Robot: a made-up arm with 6 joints.
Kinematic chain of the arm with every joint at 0, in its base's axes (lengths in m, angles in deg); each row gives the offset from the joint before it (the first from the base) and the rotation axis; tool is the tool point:
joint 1: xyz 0 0 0.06 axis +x
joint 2: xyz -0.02 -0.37 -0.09 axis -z
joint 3: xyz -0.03 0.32 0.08 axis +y
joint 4: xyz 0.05 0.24 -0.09 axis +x
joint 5: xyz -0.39 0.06 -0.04 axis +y
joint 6: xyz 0 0 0.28 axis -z
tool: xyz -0.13 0.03 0
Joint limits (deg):
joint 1: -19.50..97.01
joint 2: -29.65..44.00
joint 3: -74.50..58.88
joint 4: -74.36..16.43
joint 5: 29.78..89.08
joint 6: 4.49..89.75
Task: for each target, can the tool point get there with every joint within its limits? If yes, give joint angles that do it. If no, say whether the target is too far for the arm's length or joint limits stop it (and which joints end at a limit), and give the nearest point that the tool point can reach.
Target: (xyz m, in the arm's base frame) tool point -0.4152 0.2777 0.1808
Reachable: yes | joints 46.02 -18.95 27.01 -31.78 79.71 63.22
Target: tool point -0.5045 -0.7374 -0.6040
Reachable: no: joint limits stop it (at a limit: joint 1, joint 2, joint 3, joint 4, joint 5, joint 6) | nearest point -0.5678 -0.0991 -0.1789 | short by 0.769 m
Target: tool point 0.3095 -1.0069 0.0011
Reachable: no: joint limits stop it (at a limit: joint 1, joint 4, joint 5, joint 6) | nearest point 0.3314 -0.3654 0.1090 | short by 0.651 m
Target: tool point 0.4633 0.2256 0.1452
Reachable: yes | joints 67.48 33.04 -57.81 -40.22 81.04 75.60
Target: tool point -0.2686 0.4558 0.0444
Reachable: yes | joints -3.66 0.68 0.56 -29.35 36.45 46.18
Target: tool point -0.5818 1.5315 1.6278
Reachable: no: too far | nearest point -0.2375 0.3940 0.4634 | short by 1.664 m
